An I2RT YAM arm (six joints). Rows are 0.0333 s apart.
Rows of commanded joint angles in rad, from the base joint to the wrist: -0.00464, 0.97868, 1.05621, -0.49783, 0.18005, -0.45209; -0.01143, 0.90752, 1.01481, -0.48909, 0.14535, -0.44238; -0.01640, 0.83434, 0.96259, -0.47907, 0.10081, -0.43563; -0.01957, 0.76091, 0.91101, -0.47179, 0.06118, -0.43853; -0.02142, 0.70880, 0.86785, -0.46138, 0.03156, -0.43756; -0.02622, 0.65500, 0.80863, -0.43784, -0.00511, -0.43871; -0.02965, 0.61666, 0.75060, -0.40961, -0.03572, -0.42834; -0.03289, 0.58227, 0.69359, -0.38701, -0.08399, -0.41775; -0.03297, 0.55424, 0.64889, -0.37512, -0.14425, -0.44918; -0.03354, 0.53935, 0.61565, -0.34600, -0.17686, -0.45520; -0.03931, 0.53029, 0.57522, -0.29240, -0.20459, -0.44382; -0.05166, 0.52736, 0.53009, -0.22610, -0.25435, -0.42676; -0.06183, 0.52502, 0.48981, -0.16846, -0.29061, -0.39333; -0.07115, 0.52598, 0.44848, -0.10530, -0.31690, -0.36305; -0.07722, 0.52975, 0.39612, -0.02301, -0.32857, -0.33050
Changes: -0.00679, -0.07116, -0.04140, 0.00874, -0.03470, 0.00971; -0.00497, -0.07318, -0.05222, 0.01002, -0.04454, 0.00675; -0.00317, -0.07343, -0.05158, 0.00728, -0.03963, -0.00290; -0.00185, -0.05211, -0.04316, 0.01041, -0.02962, 0.00097; -0.00480, -0.05380, -0.05922, 0.02354, -0.03667, -0.00115; -0.00343, -0.03834, -0.05803, 0.02823, -0.03061, 0.01037; -0.00324, -0.03439, -0.05701, 0.02260, -0.04827, 0.01059; -0.00008, -0.02803, -0.04470, 0.01189, -0.06026, -0.03143; -0.00057, -0.01489, -0.03324, 0.02912, -0.03261, -0.00602; -0.00577, -0.00906, -0.04043, 0.05360, -0.02773, 0.01138; -0.01235, -0.00293, -0.04513, 0.06630, -0.04976, 0.01706; -0.01017, -0.00234, -0.04028, 0.05764, -0.03626, 0.03343; -0.00932, 0.00096, -0.04133, 0.06316, -0.02629, 0.03028; -0.00607, 0.00377, -0.05236, 0.08229, -0.01167, 0.03255
